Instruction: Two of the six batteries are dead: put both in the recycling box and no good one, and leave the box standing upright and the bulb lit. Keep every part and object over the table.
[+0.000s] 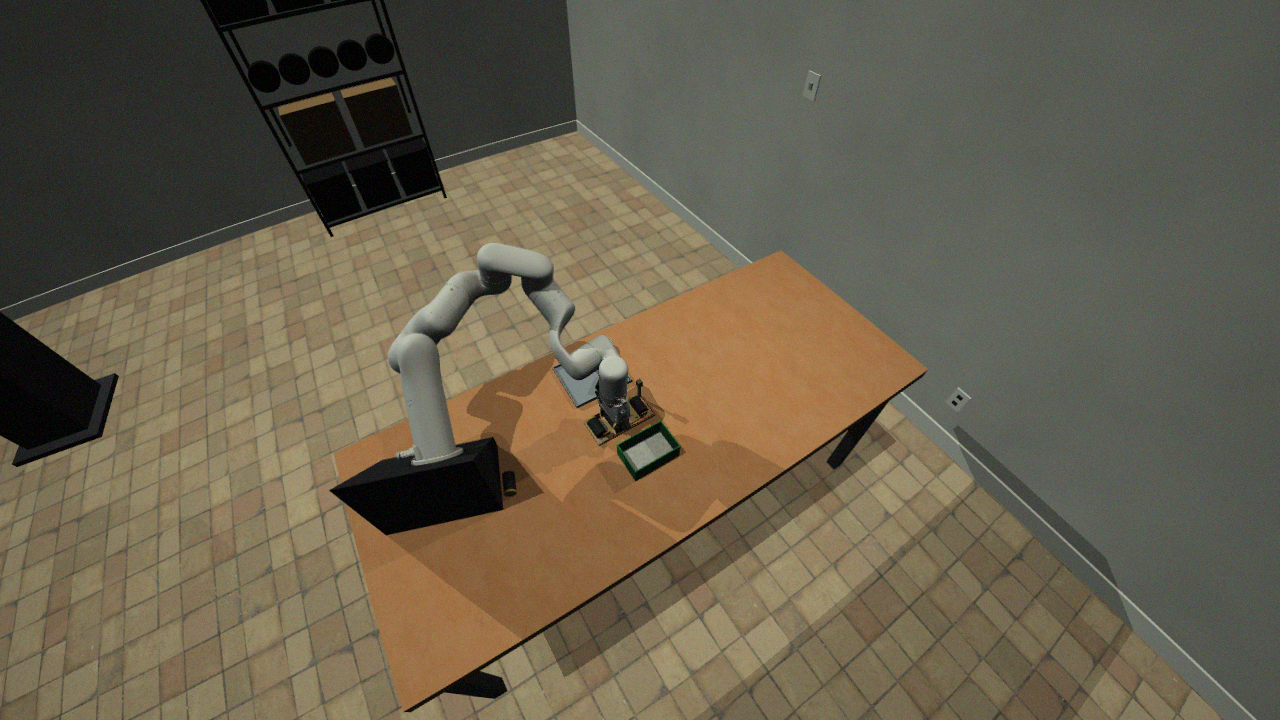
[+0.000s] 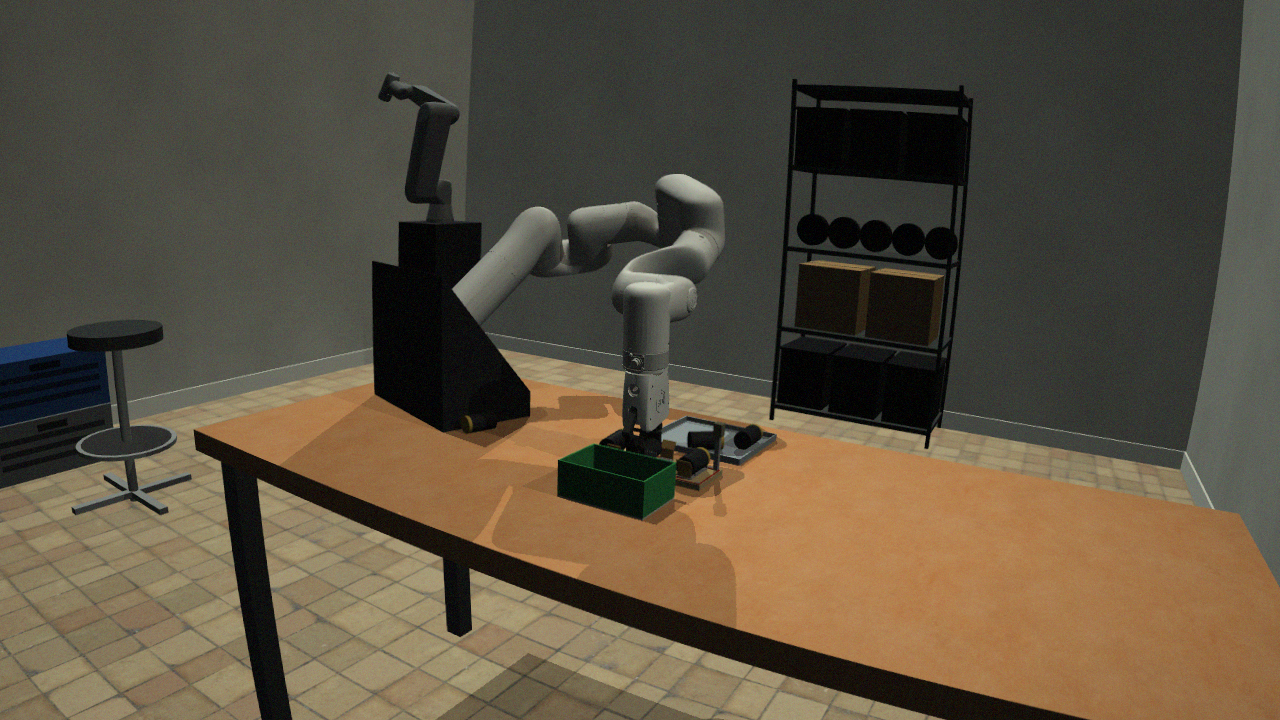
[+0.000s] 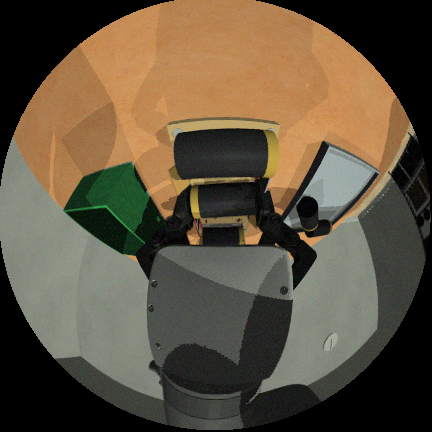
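Seen in the pictures: gripper, between the fingertips: (image 1: 612, 421) (image 3: 222, 188); arm's base, origin of its link: (image 1: 437, 458) (image 2: 453, 320).
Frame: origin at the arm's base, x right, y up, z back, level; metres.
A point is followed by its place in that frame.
Observation:
Three black batteries with yellow ends lie in a wooden holder (image 2: 697, 484) {x 0.020, y -0.180, z -0.601 m} (image 3: 222, 122) {x -0.001, y -0.179, z -0.405 m}. My gripper (image 2: 644, 443) {x -0.009, y -0.176, z -0.475 m} (image 3: 222, 188) {x -0.009, y -0.176, z -0.475 m} is low over it, shut on the middle battery (image 3: 230, 201) {x -0.013, y -0.150, z -0.464 m}, one finger at each end. The outer batteries are the large-looking one (image 3: 220, 154) {x 0.002, y -0.142, z -0.413 m} (image 1: 597, 427) {x 0.010, y -0.140, z -0.420 m} and the one by the post (image 3: 222, 237) {x -0.017, y -0.154, z -0.551 m} (image 2: 692, 462) {x 0.008, y -0.150, z -0.582 m}. Two more batteries (image 2: 705, 439) {x -0.140, y -0.162, z -0.517 m} (image 2: 747, 436) {x -0.201, y -0.159, z -0.570 m} lie in the grey tray (image 1: 569, 387) {x -0.192, y -0.186, z -0.404 m} (image 3: 350, 170) {x -0.196, y -0.187, z -0.415 m}. A sixth battery (image 1: 509, 483) {x 0.060, y -0.156, z -0.134 m} (image 2: 478, 422) {x 0.066, y -0.167, z -0.146 m} lies by the arm's base. The green box (image 1: 652, 470) {x 0.185, y -0.181, z -0.512 m} (image 2: 614, 486) {x 0.180, y -0.148, z -0.556 m} (image 3: 117, 192) {x 0.091, y -0.148, z -0.451 m} stands upright. I cannot tell if the bulb is lit.
A thin dark post (image 1: 639, 387) {x -0.049, y -0.116, z -0.585 m} (image 2: 717, 443) {x -0.055, y -0.132, z -0.590 m} stands at the holder's end. The black arm base (image 1: 429, 492) {x 0.084, y 0.002, z 0.037 m} (image 2: 429, 358) {x 0.100, y -0.055, z -0.045 m} stands on the table (image 1: 760, 331) {x -0.126, y -0.189, z -1.105 m} (image 2: 939, 537) {x -0.046, y -0.190, z -0.985 m}. The box is close beside one side of the holder, and the tray lies on the opposite side.

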